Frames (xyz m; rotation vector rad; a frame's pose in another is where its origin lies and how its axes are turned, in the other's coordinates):
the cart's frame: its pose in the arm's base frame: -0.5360 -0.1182 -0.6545 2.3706 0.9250 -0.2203
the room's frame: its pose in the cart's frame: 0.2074 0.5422 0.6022 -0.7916 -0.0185 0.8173
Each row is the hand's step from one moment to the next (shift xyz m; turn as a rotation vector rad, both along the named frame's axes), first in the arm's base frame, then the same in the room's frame.
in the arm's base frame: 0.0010 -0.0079 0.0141 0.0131 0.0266 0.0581
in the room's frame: 0.0036 0.0150 0.0050 0.0332 0.0448 -0.0339
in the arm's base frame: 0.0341 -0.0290 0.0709 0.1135 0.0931 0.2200
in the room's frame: 0.0475 0.0657 0.0214 0.1849 0.1562 -0.1065
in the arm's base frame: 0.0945 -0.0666 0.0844 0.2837 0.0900 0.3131
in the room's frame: 0.1022 0.0734 0.0683 0.3715 0.2040 -0.0835
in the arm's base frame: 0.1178 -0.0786 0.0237 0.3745 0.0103 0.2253
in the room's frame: 0.1050 0.0139 0.0969 0.4193 0.1199 0.0304
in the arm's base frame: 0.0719 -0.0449 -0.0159 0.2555 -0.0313 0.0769
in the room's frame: 0.0560 -0.0208 0.0622 0.2580 0.0193 0.0725
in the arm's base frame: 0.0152 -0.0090 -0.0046 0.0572 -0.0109 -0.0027
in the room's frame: 0.0116 -0.0057 0.0129 0.0515 -0.0134 0.0239
